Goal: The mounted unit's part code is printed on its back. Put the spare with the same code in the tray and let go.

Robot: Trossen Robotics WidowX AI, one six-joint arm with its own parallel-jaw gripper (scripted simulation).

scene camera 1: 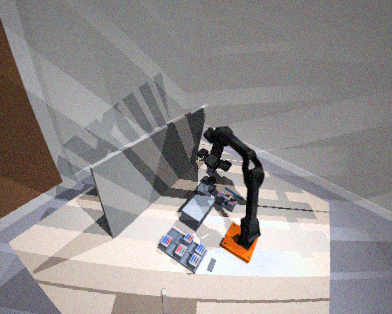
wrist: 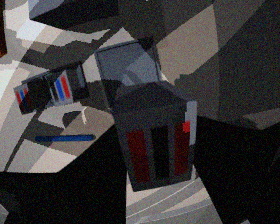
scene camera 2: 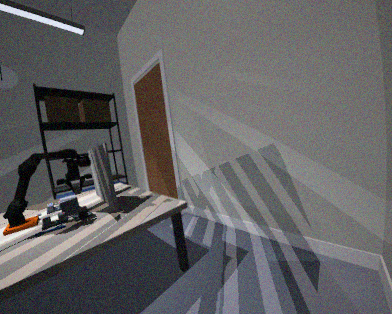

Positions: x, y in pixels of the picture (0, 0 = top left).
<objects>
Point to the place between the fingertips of the gripper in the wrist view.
149, 122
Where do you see an upright grey panel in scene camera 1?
128, 181
</objects>
